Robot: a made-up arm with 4 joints. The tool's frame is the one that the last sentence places.
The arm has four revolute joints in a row. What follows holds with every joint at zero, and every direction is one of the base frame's. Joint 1 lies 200 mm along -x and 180 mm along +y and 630 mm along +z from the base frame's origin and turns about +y. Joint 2 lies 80 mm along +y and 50 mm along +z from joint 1 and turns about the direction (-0.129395, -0.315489, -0.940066). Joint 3 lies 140 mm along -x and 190 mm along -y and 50 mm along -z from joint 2 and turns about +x. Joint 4 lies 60 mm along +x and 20 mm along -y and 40 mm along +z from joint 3 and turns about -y. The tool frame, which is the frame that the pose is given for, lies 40 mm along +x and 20 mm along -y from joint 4; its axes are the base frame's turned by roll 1.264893, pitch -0.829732 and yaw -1.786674 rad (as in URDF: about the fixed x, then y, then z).
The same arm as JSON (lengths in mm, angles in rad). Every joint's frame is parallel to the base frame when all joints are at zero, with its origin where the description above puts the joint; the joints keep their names.
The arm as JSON. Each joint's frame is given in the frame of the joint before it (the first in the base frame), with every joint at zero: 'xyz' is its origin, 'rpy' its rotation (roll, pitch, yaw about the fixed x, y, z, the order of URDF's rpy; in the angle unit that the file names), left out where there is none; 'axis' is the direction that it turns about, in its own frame. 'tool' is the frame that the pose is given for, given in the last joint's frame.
{"units": {"length": "mm", "angle": "rad"}, "joints": [{"name": "joint 1", "type": "revolute", "origin": {"xyz": [-200.0, 180.0, 630.0]}, "axis": [0.0, 1.0, 0.0]}, {"name": "joint 2", "type": "revolute", "origin": {"xyz": [0.0, 80.0, 50.0]}, "axis": [-0.129395, -0.315489, -0.940066]}, {"name": "joint 3", "type": "revolute", "origin": {"xyz": [-140.0, -190.0, -50.0]}, "axis": [1.0, 0.0, 0.0]}, {"name": "joint 4", "type": "revolute", "origin": {"xyz": [60.0, -20.0, 40.0]}, "axis": [0.0, -1.0, 0.0]}], "tool": {"origin": {"xyz": [40.0, -20.0, 0.0], "rpy": [1.2649, -0.8297, -1.7867]}}}
